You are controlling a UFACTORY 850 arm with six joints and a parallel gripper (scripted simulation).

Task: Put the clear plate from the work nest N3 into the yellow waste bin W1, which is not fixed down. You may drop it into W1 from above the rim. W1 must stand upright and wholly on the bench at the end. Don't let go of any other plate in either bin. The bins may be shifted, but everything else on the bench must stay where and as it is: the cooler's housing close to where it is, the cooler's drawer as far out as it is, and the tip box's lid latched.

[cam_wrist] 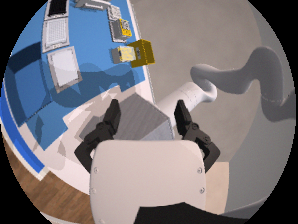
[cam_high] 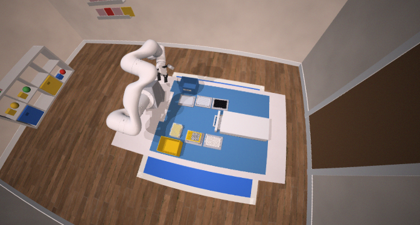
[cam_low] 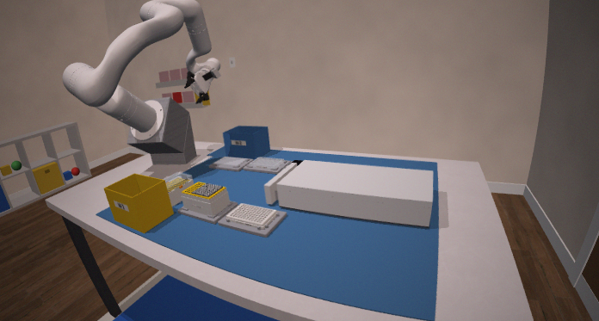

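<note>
The white plate lies 340 mm ahead of my hand, 310 mm below it and 10 mm to the right of it. Also, from my hand: yellow-topped tip box (400 mm to the right, 290 mm ahead, 270 mm below); then yellow bin (500 mm to the right, 290 mm below, 100 mm ahead); then blue bin (290 mm below, 170 mm ahead, 140 mm to the left).
</note>
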